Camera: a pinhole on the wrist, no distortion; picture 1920 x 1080 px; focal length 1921.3 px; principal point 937.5 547.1 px. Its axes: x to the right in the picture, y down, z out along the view. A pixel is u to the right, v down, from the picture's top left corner.
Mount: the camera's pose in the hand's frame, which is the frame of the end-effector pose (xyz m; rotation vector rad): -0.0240 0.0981 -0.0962 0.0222 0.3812 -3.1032
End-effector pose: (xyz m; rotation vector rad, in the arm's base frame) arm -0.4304 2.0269 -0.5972 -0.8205 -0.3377 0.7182
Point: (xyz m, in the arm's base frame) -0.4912 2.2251 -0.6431
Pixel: outside the picture
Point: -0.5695 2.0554 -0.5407
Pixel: 1376.0 620.3
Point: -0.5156 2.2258 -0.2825
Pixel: 515.6 911.1
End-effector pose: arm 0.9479 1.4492 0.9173 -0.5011 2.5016 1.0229
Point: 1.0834 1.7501 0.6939
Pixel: 1061.4 421.0
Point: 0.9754 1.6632 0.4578
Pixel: 330.8 855.3
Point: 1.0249 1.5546 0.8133
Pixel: 996.2 941.6
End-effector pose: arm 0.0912 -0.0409 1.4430 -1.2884 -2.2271 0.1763
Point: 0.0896 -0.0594 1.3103
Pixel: 1306.1 611.5
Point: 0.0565 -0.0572 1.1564
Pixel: 1405.4 206.2
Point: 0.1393 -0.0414 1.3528
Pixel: 1308.8 433.5
